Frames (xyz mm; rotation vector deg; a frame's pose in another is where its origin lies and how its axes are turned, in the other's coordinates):
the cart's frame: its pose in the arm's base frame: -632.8 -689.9 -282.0 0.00 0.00 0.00
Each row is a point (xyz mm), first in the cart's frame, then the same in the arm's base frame.
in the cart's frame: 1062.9 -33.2 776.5
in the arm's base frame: 430.1 -723.1 494.5
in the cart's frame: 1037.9 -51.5 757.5
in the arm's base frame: 405.1 -741.4 475.5
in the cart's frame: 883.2 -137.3 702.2
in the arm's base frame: 250.4 -827.2 420.2
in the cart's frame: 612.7 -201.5 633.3
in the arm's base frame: -20.1 -891.4 351.3
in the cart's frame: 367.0 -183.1 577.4
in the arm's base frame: -265.8 -873.0 295.4
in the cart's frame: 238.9 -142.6 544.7
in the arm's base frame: -393.9 -832.5 262.7
